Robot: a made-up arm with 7 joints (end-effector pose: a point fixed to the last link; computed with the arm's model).
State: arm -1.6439 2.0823 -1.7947 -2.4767 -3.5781 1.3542 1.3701
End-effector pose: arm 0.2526 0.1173 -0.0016 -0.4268 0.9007 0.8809
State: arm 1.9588 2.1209 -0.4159 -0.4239 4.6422 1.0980 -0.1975
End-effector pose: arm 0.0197 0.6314 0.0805 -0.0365 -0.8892 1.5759
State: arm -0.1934 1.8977 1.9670 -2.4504 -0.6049 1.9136 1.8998
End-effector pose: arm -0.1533 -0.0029 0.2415 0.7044 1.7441 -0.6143
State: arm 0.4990 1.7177 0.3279 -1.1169 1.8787 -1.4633 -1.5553
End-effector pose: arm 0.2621 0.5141 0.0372 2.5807 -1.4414 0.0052
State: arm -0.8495 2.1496 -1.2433 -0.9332 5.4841 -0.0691 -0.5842
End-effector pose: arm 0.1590 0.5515 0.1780 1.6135 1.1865 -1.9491
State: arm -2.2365 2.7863 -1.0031 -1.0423 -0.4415 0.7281 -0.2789
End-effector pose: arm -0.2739 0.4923 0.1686 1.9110 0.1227 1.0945
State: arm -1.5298 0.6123 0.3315 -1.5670 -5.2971 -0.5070 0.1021
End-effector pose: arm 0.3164 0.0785 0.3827 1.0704 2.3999 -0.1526
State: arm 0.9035 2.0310 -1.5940 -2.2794 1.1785 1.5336 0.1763
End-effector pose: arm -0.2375 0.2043 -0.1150 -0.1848 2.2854 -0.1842
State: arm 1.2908 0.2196 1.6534 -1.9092 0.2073 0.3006 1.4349
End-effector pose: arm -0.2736 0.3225 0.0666 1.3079 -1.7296 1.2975
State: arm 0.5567 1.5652 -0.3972 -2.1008 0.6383 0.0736 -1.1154
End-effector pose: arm 0.1698 0.2176 -0.2625 0.4220 -0.7442 -1.9456
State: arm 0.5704 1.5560 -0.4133 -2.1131 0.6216 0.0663 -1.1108
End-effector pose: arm 0.1602 0.2124 -0.2681 0.3925 -0.7540 -1.9457
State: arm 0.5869 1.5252 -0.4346 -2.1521 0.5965 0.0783 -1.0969
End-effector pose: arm 0.1468 0.1954 -0.2746 0.3361 -0.7813 -1.9308
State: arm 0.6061 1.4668 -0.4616 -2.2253 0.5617 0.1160 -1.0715
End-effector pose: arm 0.1298 0.1631 -0.2790 0.2512 -0.8320 -1.8949
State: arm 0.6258 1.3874 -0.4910 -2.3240 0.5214 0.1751 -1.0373
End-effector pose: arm 0.1129 0.1208 -0.2757 0.1550 -0.9016 -1.8395
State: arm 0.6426 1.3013 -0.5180 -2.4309 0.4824 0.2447 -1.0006
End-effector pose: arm 0.0999 0.0783 -0.2625 0.0687 -0.9783 -1.7748
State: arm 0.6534 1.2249 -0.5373 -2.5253 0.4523 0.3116 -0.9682
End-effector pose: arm 0.0924 0.0450 -0.2438 0.0066 -1.0458 -1.7146
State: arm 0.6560 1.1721 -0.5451 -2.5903 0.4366 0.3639 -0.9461
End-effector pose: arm 0.0901 0.0252 -0.2271 -0.0264 -1.0907 -1.6734
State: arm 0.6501 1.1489 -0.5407 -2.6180 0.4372 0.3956 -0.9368
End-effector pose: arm 0.0920 0.0181 -0.2181 -0.0333 -1.1063 -1.6583
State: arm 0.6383 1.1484 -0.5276 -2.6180 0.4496 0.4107 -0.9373
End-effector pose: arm 0.0969 0.0192 -0.2159 -0.0230 -1.1009 -1.6631
